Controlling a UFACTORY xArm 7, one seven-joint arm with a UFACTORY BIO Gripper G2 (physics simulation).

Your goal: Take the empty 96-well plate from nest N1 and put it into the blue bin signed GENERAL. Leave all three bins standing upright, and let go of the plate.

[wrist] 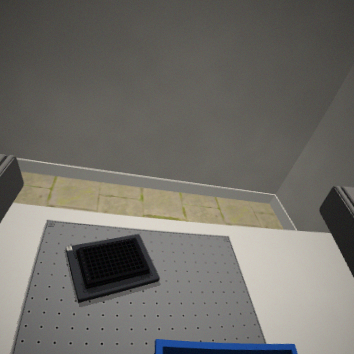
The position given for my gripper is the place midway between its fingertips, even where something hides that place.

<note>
I see my gripper (pixel 179 183), a black 96-well plate (pixel 103 263) and a dark grey nest (pixel 117 286).
</note>
